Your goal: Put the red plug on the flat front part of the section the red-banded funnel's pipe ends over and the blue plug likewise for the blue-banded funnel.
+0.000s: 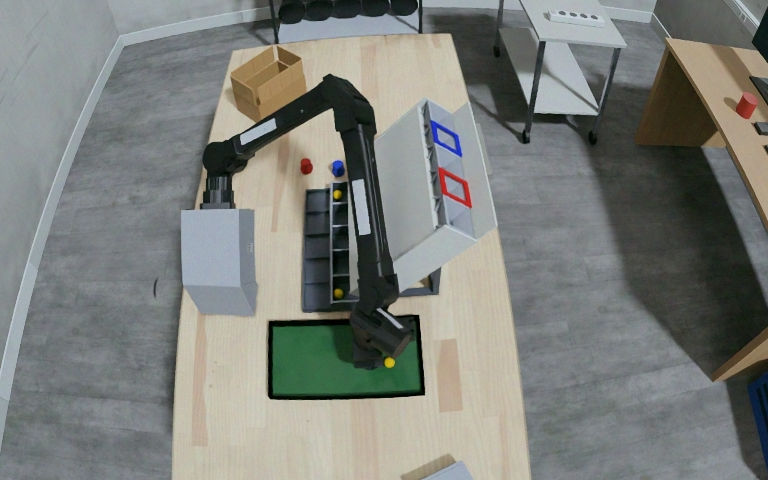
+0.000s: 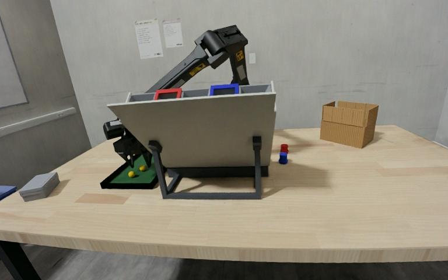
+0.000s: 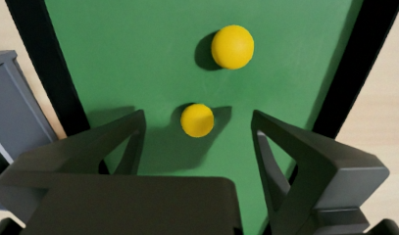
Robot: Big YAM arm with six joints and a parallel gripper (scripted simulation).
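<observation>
My gripper is now 60 mm past the green tray and 30 mm above it. Also, from my hand: grey cover 80 mm ahead, 320 mm to the left, 170 mm above; grey box 140 mm ahead, 370 mm to the right, 10 mm below.
</observation>
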